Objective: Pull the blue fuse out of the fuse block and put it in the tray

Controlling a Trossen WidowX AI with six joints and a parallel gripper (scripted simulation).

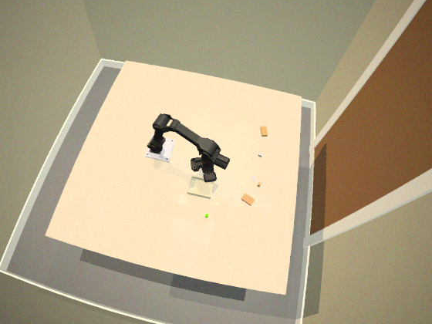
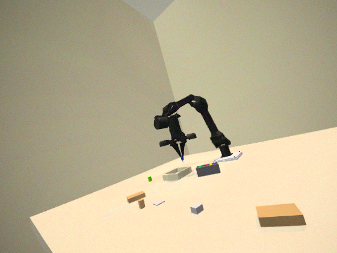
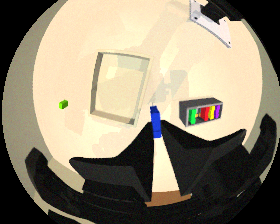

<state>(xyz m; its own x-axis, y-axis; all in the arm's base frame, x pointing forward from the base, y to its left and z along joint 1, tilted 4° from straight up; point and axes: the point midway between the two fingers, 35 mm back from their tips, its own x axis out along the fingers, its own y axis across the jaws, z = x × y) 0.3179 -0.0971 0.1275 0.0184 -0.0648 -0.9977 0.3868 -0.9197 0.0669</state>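
Right now my gripper tip is 9 cm above the pale tray, 7 cm to the left of it and 1 cm past it. Round my gripper tip: green cube: 22 cm to the right, 8 cm below, 5 cm ahead; then grey cube: 29 cm ahead, 22 cm to the left, 9 cm below; then blue fuse: 1 cm below.
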